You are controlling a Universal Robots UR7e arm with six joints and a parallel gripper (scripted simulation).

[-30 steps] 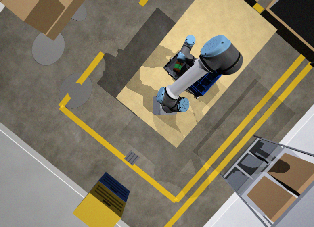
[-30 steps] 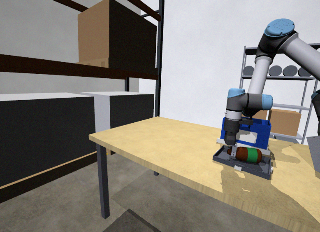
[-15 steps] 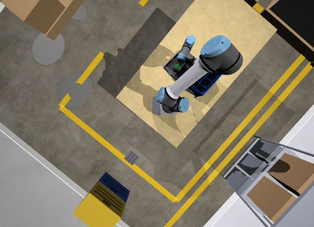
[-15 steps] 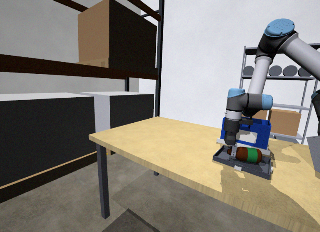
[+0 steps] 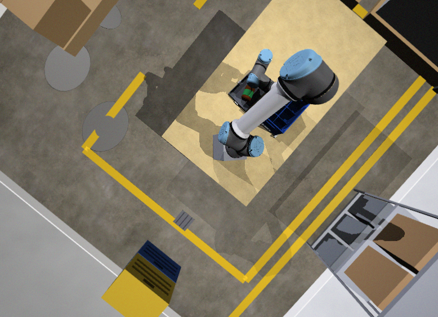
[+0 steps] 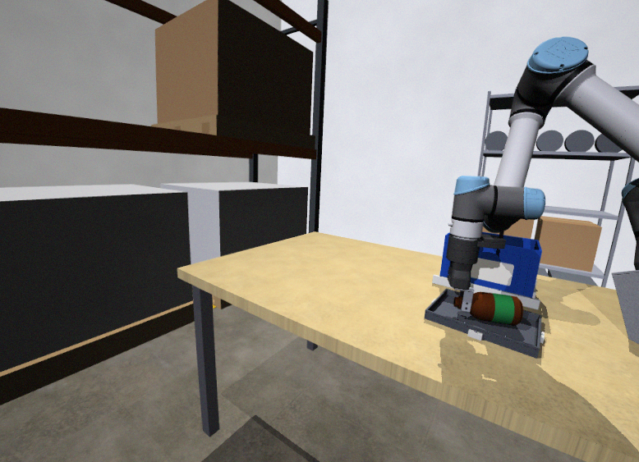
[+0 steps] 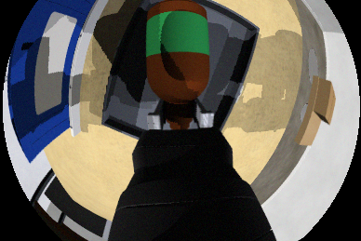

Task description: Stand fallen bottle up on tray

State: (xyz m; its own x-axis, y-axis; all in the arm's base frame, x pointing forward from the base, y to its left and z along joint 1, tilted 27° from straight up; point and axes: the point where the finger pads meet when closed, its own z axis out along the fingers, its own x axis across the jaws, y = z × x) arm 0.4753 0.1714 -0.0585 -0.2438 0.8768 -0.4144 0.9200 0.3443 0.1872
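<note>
Now: hand 50 mm past the bottle, 10 mm to the left of it and 10 mm above it. Round my hand: dark grey tray: 50 mm behind, 30 mm below, 10 mm to the right; then blue crate: 300 mm to the right, 40 mm behind, 40 mm above.
</note>
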